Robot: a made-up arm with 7 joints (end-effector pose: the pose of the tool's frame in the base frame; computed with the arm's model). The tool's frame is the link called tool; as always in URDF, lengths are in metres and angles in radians. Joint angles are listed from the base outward.
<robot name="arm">
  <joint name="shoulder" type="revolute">
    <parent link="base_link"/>
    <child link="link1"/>
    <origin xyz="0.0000 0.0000 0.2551" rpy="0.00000 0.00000 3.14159"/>
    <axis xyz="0 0 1"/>
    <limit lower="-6.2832" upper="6.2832" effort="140" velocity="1.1"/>
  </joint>
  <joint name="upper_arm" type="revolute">
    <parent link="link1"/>
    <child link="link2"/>
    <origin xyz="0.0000 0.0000 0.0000" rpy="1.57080 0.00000 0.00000"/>
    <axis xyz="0 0 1"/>
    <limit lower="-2.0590" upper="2.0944" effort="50" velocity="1.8"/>
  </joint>
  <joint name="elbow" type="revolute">
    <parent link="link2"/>
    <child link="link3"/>
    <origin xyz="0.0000 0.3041 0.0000" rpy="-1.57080 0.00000 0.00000"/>
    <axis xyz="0 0 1"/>
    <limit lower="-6.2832" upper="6.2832" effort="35" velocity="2.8"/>
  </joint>
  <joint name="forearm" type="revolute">
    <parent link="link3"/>
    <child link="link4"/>
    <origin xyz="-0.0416 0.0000 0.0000" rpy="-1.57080 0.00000 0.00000"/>
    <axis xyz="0 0 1"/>
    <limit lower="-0.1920" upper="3.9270" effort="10" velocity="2.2"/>
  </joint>
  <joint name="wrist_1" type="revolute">
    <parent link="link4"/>
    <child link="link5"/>
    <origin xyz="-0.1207 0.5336 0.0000" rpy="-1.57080 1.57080 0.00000"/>
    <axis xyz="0 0 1"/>
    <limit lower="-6.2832" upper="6.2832" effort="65" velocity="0.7"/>
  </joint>
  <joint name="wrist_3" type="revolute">
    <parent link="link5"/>
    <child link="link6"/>
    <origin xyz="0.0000 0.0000 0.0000" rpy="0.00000 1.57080 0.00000"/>
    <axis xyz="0 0 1"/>
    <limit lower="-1.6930" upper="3.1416" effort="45" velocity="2.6"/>
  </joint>
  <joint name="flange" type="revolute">
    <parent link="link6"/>
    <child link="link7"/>
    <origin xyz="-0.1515 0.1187 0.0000" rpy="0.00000 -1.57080 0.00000"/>
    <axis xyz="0 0 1"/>
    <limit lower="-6.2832" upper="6.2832" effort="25" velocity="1.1"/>
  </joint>
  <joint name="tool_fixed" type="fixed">
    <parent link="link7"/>
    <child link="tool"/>
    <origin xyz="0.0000 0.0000 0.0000" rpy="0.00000 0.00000 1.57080"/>
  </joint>
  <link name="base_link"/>
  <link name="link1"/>
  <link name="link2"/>
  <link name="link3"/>
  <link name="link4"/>
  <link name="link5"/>
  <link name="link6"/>
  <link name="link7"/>
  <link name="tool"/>
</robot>
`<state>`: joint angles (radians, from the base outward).
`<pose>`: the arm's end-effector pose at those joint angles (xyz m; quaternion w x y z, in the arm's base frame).
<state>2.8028 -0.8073 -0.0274 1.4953 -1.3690 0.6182 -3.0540</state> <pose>-0.2479 0.1006 1.0715 0.6955 -0.5233 0.0529 0.4894</pose>
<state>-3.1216 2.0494 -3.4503 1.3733 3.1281 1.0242 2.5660</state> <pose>-0.6465 -0.2486 0.7530 0.2471 -0.5293 -0.3183 0.7467</pose>
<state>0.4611 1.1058 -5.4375 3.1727 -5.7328 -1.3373 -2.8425</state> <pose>0.6699 0.0628 0.6732 0.6241 0.6110 -0.0545 0.4838</pose>
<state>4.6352 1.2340 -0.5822 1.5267 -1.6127 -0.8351 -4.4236</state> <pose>-0.2094 -0.5546 -0.1824 0.0112 -0.5755 0.7967 -0.1842</pose>
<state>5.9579 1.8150 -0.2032 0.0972 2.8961 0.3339 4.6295</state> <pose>-0.4233 0.0907 0.1930 0.3396 0.4894 -0.5935 -0.5412</pose>
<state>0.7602 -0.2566 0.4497 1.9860 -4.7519 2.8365 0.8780</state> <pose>-0.1260 0.3077 0.8865 0.0321 0.6109 0.6587 -0.4381</pose>
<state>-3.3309 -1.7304 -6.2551 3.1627 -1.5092 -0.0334 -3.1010</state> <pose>0.9135 -0.2978 -0.0042 0.4737 0.6294 0.4418 0.4293</pose>
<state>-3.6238 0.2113 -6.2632 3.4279 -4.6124 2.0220 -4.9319</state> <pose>-0.0124 -0.1990 1.1068 0.1824 -0.0408 -0.8469 0.4978</pose>
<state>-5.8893 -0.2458 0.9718 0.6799 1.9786 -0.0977 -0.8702</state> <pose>0.2536 0.4937 0.1796 0.3137 -0.9055 -0.1314 -0.2537</pose>
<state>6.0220 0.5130 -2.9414 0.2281 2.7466 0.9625 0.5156</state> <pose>-0.4967 0.0341 0.1220 0.1454 0.6885 0.0278 -0.7100</pose>
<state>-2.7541 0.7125 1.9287 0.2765 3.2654 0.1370 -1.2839</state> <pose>0.3793 -0.0999 0.0468 0.4313 -0.0810 0.8940 -0.0901</pose>
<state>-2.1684 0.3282 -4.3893 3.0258 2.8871 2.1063 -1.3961</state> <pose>-0.3385 -0.1378 1.0959 0.1991 0.4252 -0.7252 -0.5037</pose>
